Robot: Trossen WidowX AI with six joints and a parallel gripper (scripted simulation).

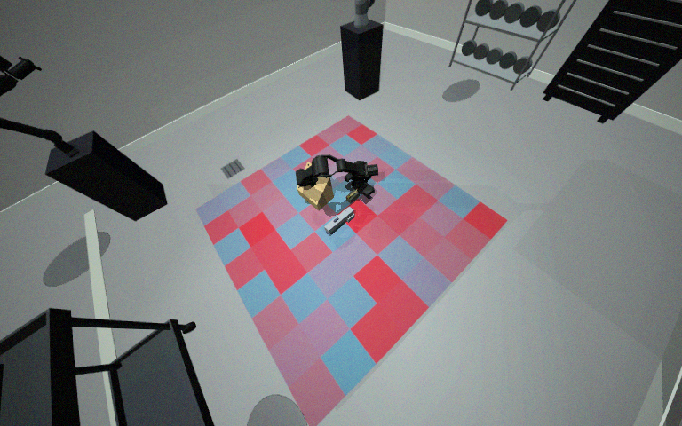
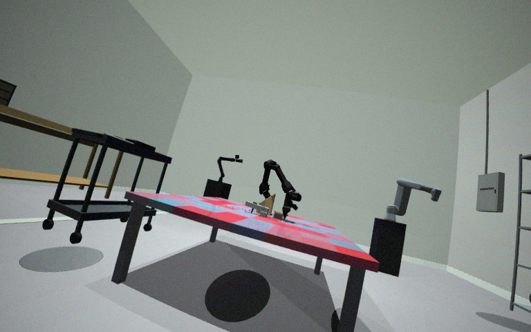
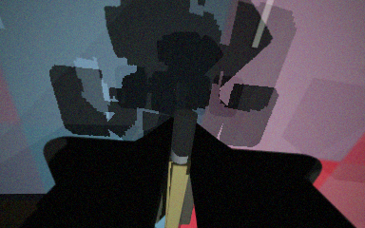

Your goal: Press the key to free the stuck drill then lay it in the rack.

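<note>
My gripper tip is now 4 cm to the left of the drill, 4 cm below it and 1 cm short of it. From my gripper tip the other things lie so: rack 5 cm to the right, 1 cm above.
</note>
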